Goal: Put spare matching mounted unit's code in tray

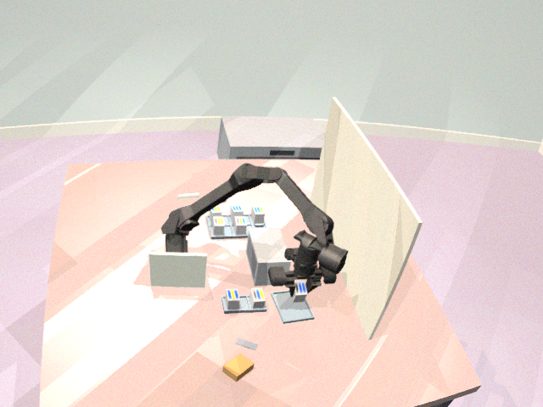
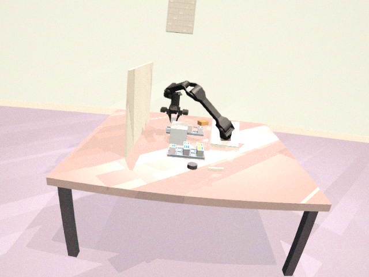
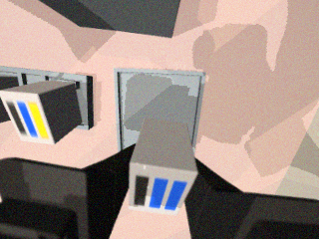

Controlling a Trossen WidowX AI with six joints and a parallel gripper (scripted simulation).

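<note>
Right now my gripper tip is 50 mm above the flat tray. The rest, counted from my gripper tip: grey spare: 30 mm above; orange block: 220 mm behind, 220 mm to the right, 40 mm below; mounted unit: 40 mm behind, 190 mm to the left.
</note>
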